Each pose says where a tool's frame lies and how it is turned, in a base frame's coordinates. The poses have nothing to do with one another.
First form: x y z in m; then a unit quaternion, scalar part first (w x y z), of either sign.
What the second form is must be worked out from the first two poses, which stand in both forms.
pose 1, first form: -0.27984 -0.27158 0.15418 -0.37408 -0.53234 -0.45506 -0.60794
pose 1, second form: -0.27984 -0.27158 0.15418 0.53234 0.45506 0.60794 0.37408
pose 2, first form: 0.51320 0.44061 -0.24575 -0.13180 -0.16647 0.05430 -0.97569
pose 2, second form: 0.51320 0.44061 -0.24575 0.16647 -0.05430 0.97569 0.13180
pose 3, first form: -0.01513 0.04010 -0.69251 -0.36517 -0.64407 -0.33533 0.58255
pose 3, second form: -0.01513 0.04010 -0.69251 0.64407 0.33533 -0.58255 0.36517
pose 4, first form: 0.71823 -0.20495 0.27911 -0.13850 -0.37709 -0.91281 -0.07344
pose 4, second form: 0.71823 -0.20495 0.27911 0.37709 0.91281 0.07344 0.13850
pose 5, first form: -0.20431 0.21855 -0.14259 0.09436 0.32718 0.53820 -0.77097
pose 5, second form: -0.20431 0.21855 -0.14259 0.32718 0.53820 -0.77097 0.09436
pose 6, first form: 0.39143 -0.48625 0.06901 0.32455 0.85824 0.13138 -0.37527
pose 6, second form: 0.39143 -0.48625 0.06901 0.85824 0.13138 -0.37527 0.32455
